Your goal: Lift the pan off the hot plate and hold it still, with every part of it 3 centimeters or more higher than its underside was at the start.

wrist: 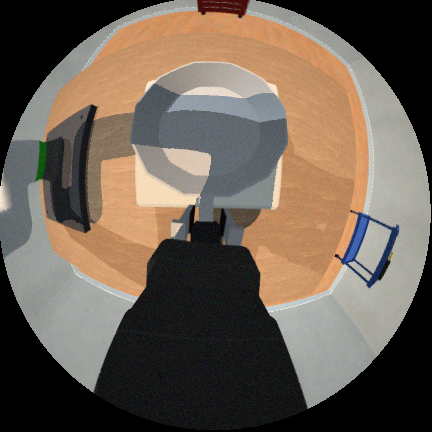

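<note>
The grey pan (220, 130) is seen from above, upright, its round bowl over the cream square hot plate (150, 196). Shadow covers much of the bowl. Its short grey handle (206, 209) points down the view to my gripper. My gripper (207, 214) is shut on the handle, with one dark fingertip pad on each side of it. The pan's underside is hidden, so I cannot tell whether it touches the hot plate. Parts of the hot plate show at the pan's lower left and lower right and at its upper corners.
The wooden table top (320, 200) lies around the hot plate. A dark mounting plate (67, 175) with a grey arm part and a green ring (41, 161) stands at the left. A blue chair-like frame (356, 239) is beyond the right edge, and a dark red object (223, 6) beyond the top edge.
</note>
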